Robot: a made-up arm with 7 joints. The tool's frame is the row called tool. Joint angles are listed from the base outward. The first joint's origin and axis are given. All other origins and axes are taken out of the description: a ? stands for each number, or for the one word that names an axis. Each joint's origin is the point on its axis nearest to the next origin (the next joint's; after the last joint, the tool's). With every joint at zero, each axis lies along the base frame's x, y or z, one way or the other. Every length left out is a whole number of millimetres.
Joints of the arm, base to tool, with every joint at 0 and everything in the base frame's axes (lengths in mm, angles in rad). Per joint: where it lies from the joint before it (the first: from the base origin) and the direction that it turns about. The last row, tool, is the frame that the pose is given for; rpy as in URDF.
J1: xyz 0 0 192 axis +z
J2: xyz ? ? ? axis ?
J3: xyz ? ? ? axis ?
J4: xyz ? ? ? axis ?
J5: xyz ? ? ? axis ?
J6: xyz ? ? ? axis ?
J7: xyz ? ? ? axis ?
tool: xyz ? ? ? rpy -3.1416 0 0
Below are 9 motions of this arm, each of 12 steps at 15 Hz.
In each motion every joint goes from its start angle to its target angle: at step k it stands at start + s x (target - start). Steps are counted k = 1, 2, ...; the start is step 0. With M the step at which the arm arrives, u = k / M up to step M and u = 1 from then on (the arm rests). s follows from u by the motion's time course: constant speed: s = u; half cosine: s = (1 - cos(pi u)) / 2; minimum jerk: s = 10 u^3 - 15 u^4 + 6 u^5.
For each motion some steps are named. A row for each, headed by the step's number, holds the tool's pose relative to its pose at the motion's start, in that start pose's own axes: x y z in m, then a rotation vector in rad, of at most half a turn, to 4 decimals.
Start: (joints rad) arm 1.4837 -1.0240 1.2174 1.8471 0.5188 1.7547 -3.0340
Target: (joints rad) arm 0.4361 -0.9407 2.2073 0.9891 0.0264 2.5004 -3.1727
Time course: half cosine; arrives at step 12
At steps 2, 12:
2: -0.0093 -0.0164 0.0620 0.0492 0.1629 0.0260
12: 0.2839 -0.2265 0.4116 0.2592 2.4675 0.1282

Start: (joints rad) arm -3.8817 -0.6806 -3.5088 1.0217 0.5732 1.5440 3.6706
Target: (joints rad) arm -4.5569 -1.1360 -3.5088 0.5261 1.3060 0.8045 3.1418
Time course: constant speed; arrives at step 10
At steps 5, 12:
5: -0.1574 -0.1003 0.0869 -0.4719 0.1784 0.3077
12: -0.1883 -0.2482 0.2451 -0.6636 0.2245 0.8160

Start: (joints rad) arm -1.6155 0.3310 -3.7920 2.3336 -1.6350 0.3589 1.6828
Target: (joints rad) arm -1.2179 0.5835 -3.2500 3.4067 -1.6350 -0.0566 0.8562
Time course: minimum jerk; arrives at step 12
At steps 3, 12:
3: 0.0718 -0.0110 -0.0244 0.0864 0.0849 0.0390
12: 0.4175 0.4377 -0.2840 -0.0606 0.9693 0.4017

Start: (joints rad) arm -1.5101 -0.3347 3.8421 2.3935 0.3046 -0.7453 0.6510
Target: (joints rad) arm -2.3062 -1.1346 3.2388 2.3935 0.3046 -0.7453 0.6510
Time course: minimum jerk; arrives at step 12
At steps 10, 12:
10: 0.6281 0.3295 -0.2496 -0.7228 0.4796 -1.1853
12: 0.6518 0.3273 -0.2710 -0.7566 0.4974 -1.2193

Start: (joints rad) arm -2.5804 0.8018 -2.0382 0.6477 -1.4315 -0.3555 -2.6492
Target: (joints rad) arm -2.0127 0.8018 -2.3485 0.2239 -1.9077 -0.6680 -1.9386
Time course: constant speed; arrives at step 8
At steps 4, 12:
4: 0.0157 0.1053 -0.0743 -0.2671 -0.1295 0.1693
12: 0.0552 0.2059 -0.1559 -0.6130 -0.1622 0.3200

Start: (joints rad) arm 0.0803 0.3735 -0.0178 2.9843 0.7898 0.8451 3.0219
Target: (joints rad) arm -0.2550 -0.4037 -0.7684 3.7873 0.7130 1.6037 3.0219
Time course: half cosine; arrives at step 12
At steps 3, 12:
3: -0.0549 0.0891 -0.0931 0.0546 -0.0735 -0.2078
12: 0.1726 0.5712 -0.4120 0.8534 -0.4031 -1.2683

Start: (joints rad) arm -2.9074 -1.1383 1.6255 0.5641 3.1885 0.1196 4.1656
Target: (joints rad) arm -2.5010 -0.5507 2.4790 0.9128 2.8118 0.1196 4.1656
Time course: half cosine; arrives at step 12
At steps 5, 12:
5: -0.0631 -0.1393 -0.0625 0.4809 -0.1933 -0.2977
12: -0.1716 -0.2473 -0.3654 1.4249 -0.3419 -0.7558

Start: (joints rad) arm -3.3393 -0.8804 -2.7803 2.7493 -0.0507 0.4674 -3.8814
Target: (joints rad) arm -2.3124 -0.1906 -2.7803 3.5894 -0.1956 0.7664 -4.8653
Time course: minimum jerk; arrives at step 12
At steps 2, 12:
2: -0.0366 0.0097 -0.0180 -0.0027 -0.0498 -0.0489
12: -0.2444 -0.1004 -0.7701 0.5699 -1.2054 -0.4902

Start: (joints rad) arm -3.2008 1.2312 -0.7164 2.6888 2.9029 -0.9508 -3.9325
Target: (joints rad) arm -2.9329 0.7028 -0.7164 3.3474 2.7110 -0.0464 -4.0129
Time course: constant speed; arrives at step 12
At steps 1, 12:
1: 0.0141 0.0439 -0.0286 -0.1388 0.1041 0.0177
12: -0.1229 0.3443 -0.6270 -1.7995 0.9206 0.2594

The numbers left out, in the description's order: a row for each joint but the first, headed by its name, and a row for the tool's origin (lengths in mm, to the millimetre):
J2: xyz 0 0 0, axis +y
J3: xyz 0 0 347, axis +z
J4: xyz 43 0 0, axis -y
J5: xyz 76 0 -337, axis -z
J6: xyz 0 0 0, axis +y
J7: xyz 115 0 -147, axis -z
tool: xyz 0 0 0

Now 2 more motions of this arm.
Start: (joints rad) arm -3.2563 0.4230 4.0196 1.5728 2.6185 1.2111 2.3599
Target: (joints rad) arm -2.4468 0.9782 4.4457 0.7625 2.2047 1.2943 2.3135
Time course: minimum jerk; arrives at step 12
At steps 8, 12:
8: 0.5772 -0.0254 -0.1112 0.2648 0.9895 0.3050
12: 0.6640 -0.0046 -0.2173 0.3278 1.2711 0.2654

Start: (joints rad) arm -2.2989 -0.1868 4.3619 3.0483 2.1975 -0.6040 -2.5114
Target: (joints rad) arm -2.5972 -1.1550 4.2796 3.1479 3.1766 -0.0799 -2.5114
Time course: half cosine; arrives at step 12
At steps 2, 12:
2: -0.0237 0.0305 0.0198 -0.0131 -0.0188 0.0552
12: -0.2606 0.5699 0.0142 -0.4969 0.3031 0.8595

